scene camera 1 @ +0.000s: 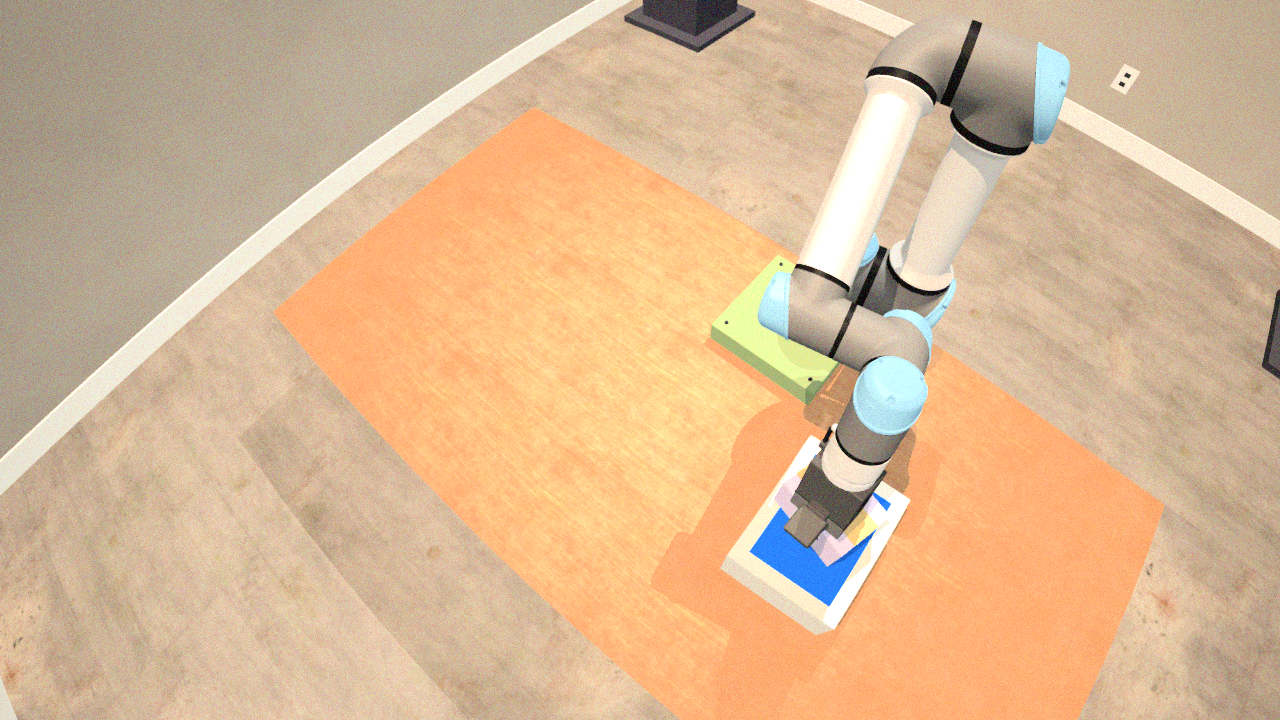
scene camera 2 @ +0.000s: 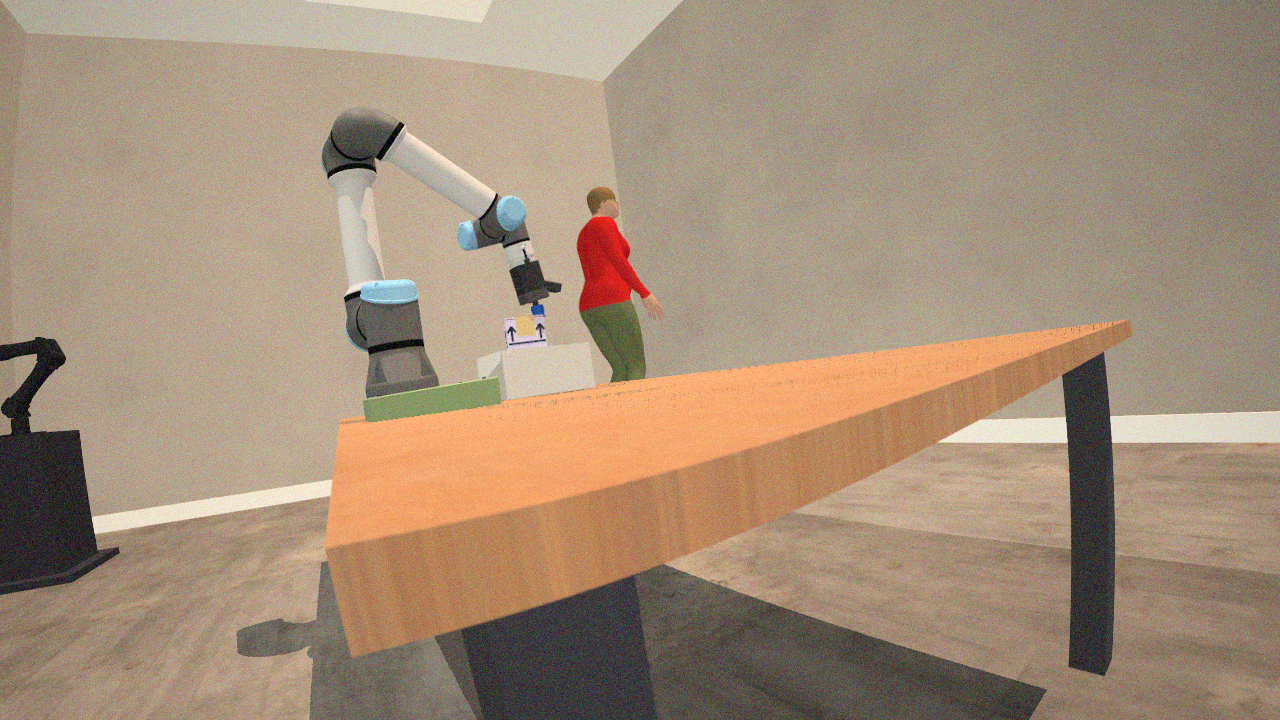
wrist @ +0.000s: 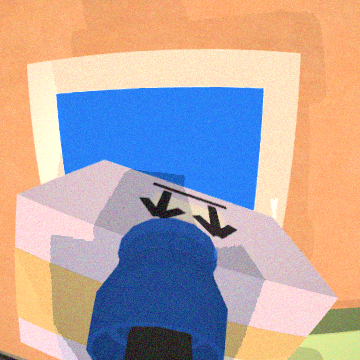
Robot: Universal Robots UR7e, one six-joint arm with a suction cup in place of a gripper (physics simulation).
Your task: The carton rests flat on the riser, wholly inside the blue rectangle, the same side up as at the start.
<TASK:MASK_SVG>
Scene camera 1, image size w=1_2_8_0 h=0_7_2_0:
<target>carton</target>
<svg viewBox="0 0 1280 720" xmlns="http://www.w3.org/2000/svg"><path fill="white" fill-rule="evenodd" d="M873 495L838 539L824 530L811 545L827 567L841 558L891 517ZM809 464L785 481L774 498L789 519L798 510L790 500Z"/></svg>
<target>riser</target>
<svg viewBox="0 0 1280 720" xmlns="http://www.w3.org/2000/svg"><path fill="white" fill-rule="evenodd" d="M810 435L769 497L727 554L720 569L801 626L818 635L836 628L886 545L910 499L881 481L872 495L891 517L841 558L827 567L811 546L806 549L784 531L783 526L787 523L789 517L774 500L782 484L807 466L821 451L821 448L818 447L821 441Z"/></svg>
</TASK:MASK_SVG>
